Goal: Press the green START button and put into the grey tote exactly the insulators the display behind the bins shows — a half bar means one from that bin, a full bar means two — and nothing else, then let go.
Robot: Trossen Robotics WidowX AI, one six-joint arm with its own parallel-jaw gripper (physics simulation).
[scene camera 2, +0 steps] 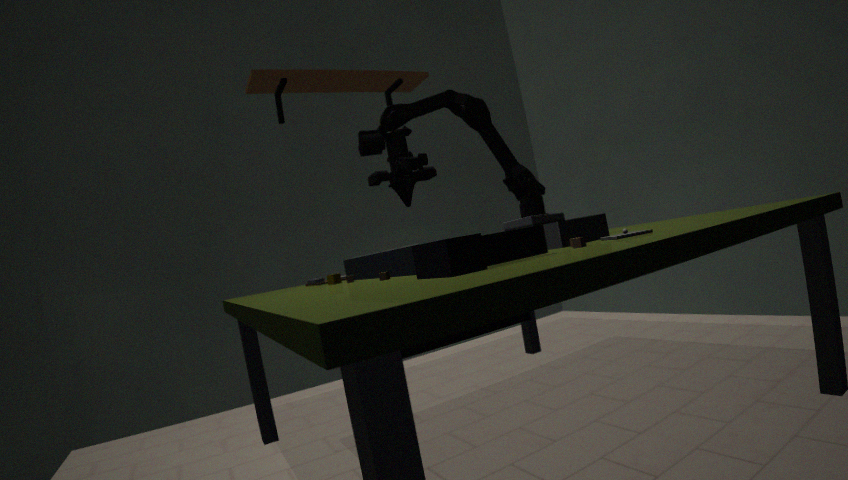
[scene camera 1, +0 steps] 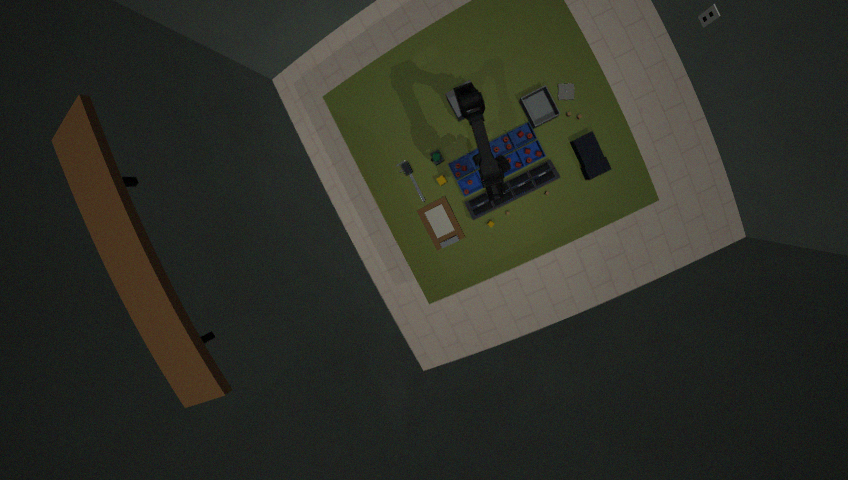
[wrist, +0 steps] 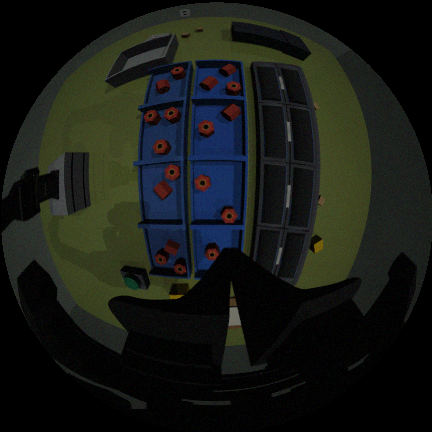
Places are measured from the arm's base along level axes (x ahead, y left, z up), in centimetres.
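Where they show: gripper, fingertip midpoint: (scene camera 2: 408, 206) (wrist: 228, 253); arm's base at its link origin: (scene camera 2: 534, 217) (wrist: 54, 183).
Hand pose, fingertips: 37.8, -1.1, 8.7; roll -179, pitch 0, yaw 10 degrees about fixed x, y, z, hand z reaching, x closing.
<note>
Things, the pixels of their top centre, and the offset from my fingertips, as dx, dy, dz. "*": a spot on its surface instead.
- dark display at a spot on its surface: (wrist: 260, 165) * +5.0, +7.5, -14.4
- green START button at its top centre: (wrist: 130, 284) (scene camera 1: 436, 156) -16.8, -20.6, -13.0
- grey tote at its top centre: (scene camera 2: 561, 221) (wrist: 138, 52) (scene camera 1: 540, 105) -24.1, +33.1, -11.7
- black box at its top centre: (scene camera 2: 478, 234) (scene camera 1: 592, 155) +4.5, +49.6, -11.5
- clipboard at its top centre: (scene camera 1: 440, 224) +15.8, -28.9, -15.3
- brush-like tool at a spot on its surface: (scene camera 1: 406, 167) * -17.1, -37.0, -15.2
- flat grey piece at its top centre: (scene camera 1: 567, 90) -28.0, +48.3, -15.5
My gripper (scene camera 2: 407, 205) (wrist: 228, 253) is shut and empty, pointing down high above the bins. Two rows of blue bins (scene camera 1: 476, 183) (wrist: 220, 146) hold red hexagonal insulators (wrist: 206, 128), some upright and some on their sides. The fingers hide part of the nearest bins in the wrist view. The dark display (wrist: 260, 165) behind them has two columns of dark cells with short pale strips between; I make out no lit bars. The green START button (scene camera 1: 436, 157) (wrist: 132, 281) sits on a dark base beside the bins. The grey tote (scene camera 1: 540, 108) (wrist: 150, 56) stands beyond the bins' far end, with no insulator visible inside.
A black box (scene camera 1: 590, 155) (wrist: 260, 35) lies beyond the display's far end. A clipboard (scene camera 1: 439, 221), a brush-like tool (scene camera 1: 406, 167) and yellow blocks (scene camera 1: 440, 179) (wrist: 316, 244) lie near the other end. A flat grey piece (scene camera 1: 566, 91) lies by the tote. A wooden shelf (scene camera 2: 339, 81) is on the wall.
</note>
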